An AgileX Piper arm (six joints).
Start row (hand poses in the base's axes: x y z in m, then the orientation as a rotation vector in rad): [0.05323, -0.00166, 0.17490, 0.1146, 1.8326, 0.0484]
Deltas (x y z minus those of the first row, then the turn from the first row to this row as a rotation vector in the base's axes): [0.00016, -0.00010, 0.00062, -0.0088, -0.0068, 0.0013]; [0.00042, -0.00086, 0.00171, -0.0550, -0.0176, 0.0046]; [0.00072, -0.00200, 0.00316, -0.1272, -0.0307, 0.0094]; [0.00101, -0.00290, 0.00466, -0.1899, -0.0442, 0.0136]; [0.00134, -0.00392, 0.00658, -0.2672, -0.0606, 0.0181]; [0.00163, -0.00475, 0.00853, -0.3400, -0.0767, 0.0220]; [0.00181, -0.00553, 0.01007, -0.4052, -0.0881, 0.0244]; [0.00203, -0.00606, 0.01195, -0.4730, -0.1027, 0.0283]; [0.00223, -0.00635, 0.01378, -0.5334, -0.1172, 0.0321]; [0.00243, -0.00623, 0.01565, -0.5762, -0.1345, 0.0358]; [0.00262, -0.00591, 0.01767, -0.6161, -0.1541, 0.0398]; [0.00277, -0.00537, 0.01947, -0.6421, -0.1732, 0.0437]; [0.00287, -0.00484, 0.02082, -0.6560, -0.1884, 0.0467]
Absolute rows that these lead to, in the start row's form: [0.05339, -0.00176, 0.17552, 0.1069, 1.8259, 0.0416]; [0.05365, -0.00252, 0.17661, 0.0711, 1.8151, 0.0022]; [0.05395, -0.00366, 0.17806, 0.0157, 1.8005, -0.0595]; [0.05424, -0.00456, 0.17956, -0.0322, 1.7843, -0.1126]; [0.05457, -0.00558, 0.18148, -0.0905, 1.7627, -0.1782]; [0.05486, -0.00641, 0.18343, -0.1447, 1.7399, -0.2397]; [0.05504, -0.00719, 0.18497, -0.1920, 1.7210, -0.2955]; [0.05526, -0.00772, 0.18685, -0.2422, 1.6972, -0.3518]; [0.05546, -0.00801, 0.18868, -0.2869, 1.6732, -0.4013]; [0.05566, -0.00789, 0.19055, -0.3192, 1.6487, -0.4346]; [0.05585, -0.00757, 0.19257, -0.3494, 1.6220, -0.4646]; [0.05600, -0.00703, 0.19437, -0.3700, 1.5982, -0.4823]; [0.05610, -0.00650, 0.19572, -0.3815, 1.5806, -0.4904]
